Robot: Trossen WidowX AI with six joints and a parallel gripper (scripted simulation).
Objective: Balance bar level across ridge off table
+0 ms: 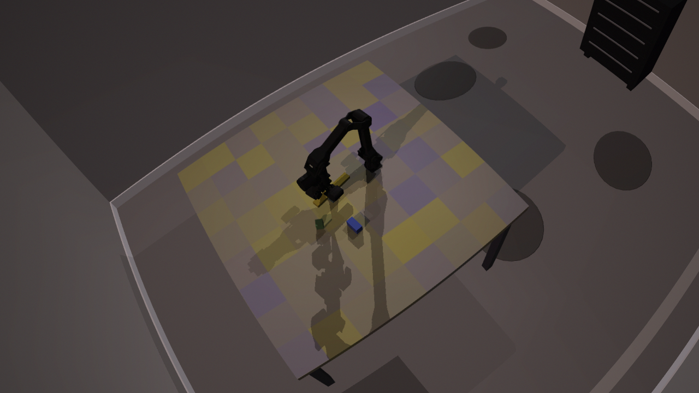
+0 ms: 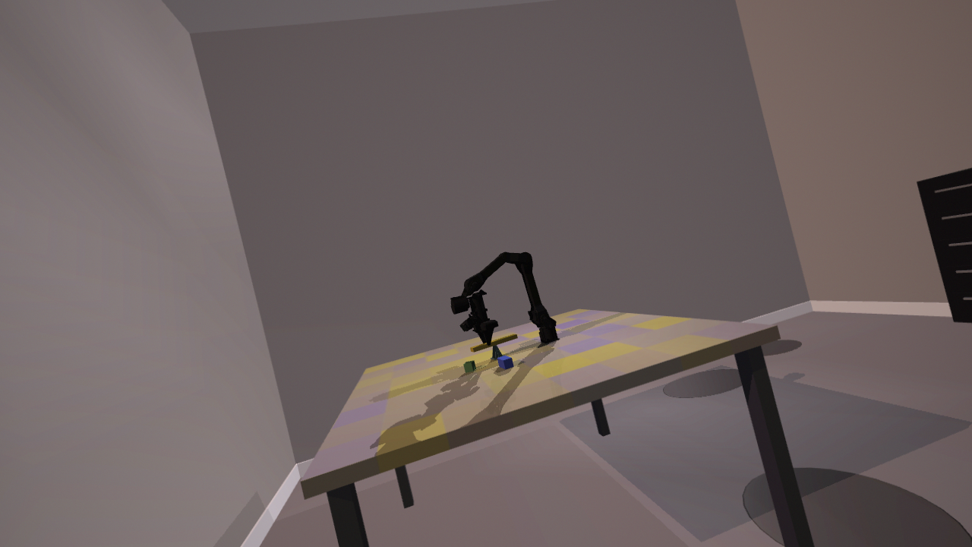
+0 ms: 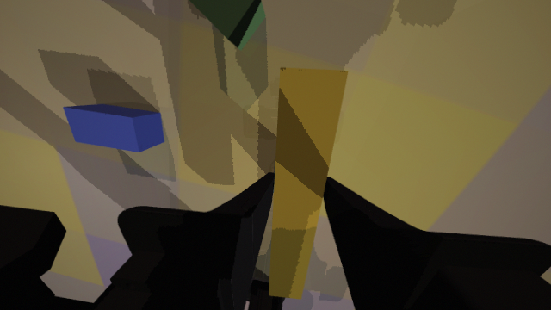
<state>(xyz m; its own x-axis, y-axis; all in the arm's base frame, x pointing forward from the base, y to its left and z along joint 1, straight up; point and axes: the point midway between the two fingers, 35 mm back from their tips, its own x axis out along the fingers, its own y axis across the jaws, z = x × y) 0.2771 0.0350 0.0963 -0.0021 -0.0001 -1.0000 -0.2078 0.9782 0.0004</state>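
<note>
The yellow bar is 3 cm behind my gripper tip and 1 cm to the right of it. Round my gripper tip: blue block 2 cm behind, 18 cm to the left, 5 cm below; green block 10 cm ahead, 8 cm to the left, 5 cm below.
</note>
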